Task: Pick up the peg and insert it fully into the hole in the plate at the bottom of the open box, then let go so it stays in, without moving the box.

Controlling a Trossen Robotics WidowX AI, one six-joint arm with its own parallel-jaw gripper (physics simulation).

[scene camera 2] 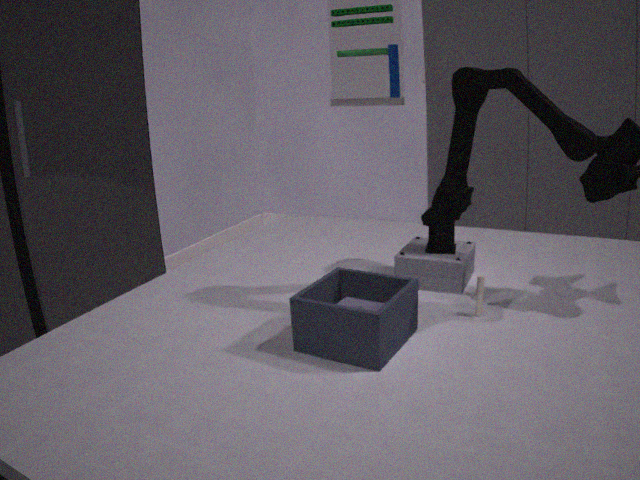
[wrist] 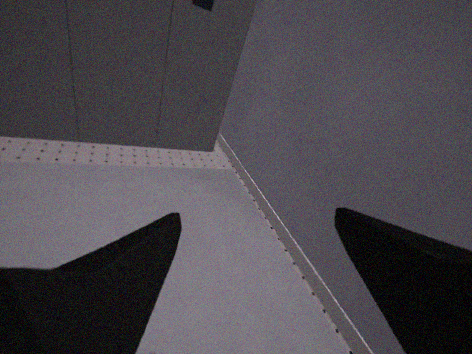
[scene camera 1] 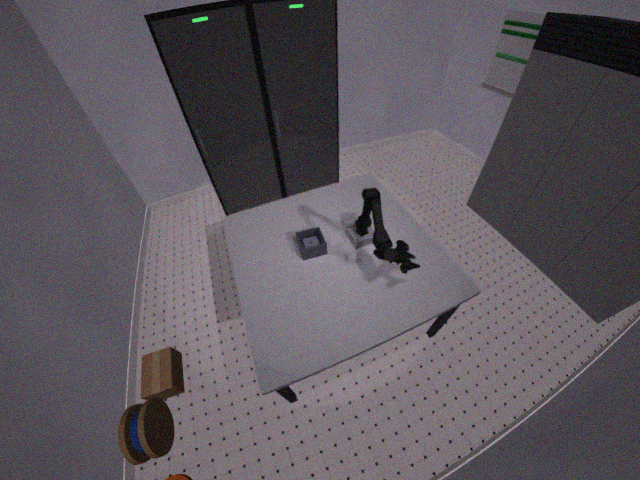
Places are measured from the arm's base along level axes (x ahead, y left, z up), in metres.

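Pixels of known places: gripper, fingertip midpoint: [wrist: 256, 218] [scene camera 1: 417, 261]; arm's base, link origin: [scene camera 2: 441, 249] [scene camera 1: 361, 231].
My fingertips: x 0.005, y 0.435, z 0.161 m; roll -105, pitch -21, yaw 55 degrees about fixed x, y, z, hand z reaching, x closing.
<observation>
Ahead of a thing's pixels: the offset from my fingertips to its top centre. Level surfaces: height alone.
A pale, thin peg {dx +0.179, dy -0.350, dz -0.152 m} [scene camera 2: 479, 297] stands upright on the table, right of the box in the second scene view. The open blue-grey box {dx +0.306, dy -0.559, dz -0.134 m} [scene camera 1: 313, 253] [scene camera 2: 336, 331] sits on the table. A lighter plate {dx +0.306, dy -0.559, dz -0.171 m} [scene camera 1: 306, 243] [scene camera 2: 361, 304] shows at its bottom, with a small dark spot near the middle in the first scene view. My gripper [scene camera 1: 415, 262] [wrist: 256, 218] is open with nothing between its fingers. It is held above the table, well away from the box and to the right of the peg. Its fingertips are outside the second scene view.
The black arm [scene camera 1: 379, 227] [scene camera 2: 461, 134] stands on a light grey base block [scene camera 2: 431, 272] on the white table {dz -0.232 m} [scene camera 1: 310, 320] [scene camera 2: 258, 418], behind and to the right of the box in the second scene view. A cardboard box [scene camera 1: 161, 373] and a spool [scene camera 1: 156, 427] are on the floor.
</observation>
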